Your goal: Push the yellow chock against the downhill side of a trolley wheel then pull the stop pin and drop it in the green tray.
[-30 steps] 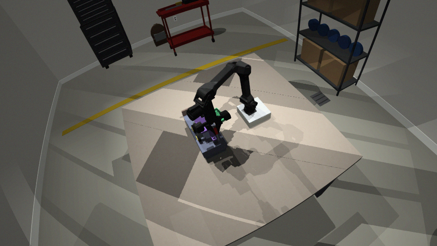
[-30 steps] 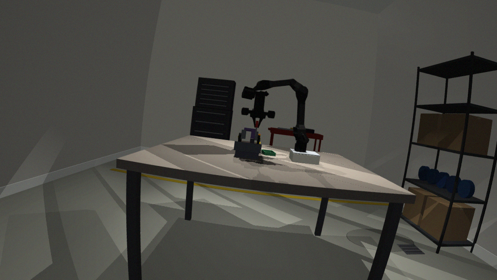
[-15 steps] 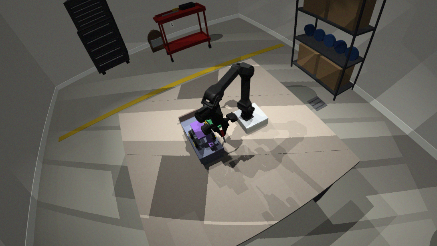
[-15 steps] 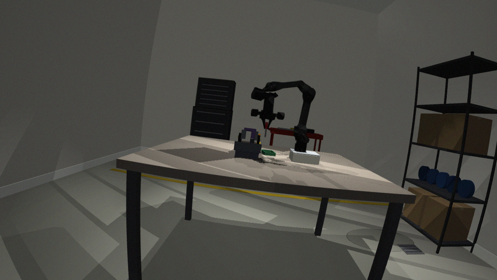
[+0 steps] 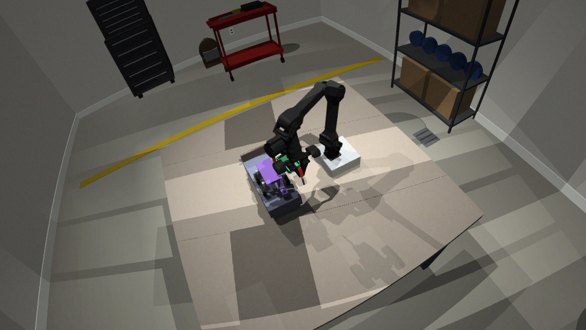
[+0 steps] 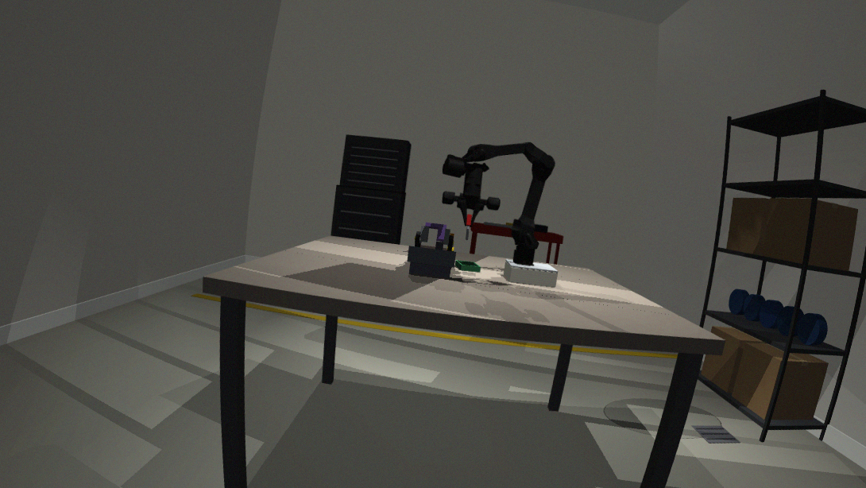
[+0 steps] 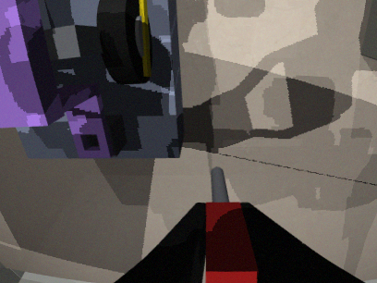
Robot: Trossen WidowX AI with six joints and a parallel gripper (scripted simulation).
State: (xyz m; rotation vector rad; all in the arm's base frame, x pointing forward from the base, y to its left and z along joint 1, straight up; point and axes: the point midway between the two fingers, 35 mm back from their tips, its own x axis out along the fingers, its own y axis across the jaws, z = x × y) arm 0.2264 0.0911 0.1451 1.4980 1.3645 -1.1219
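My gripper tip is now 50 mm past the green tray, 230 mm to the left of it and 180 mm above it. From my gripper tip the other things lie so: red-headed stop pin (right at my gripper tip); purple trolley (90 mm ahead, 110 mm to the right, 60 mm below); yellow chock (30 mm ahead, 200 mm to the right, 90 mm below).
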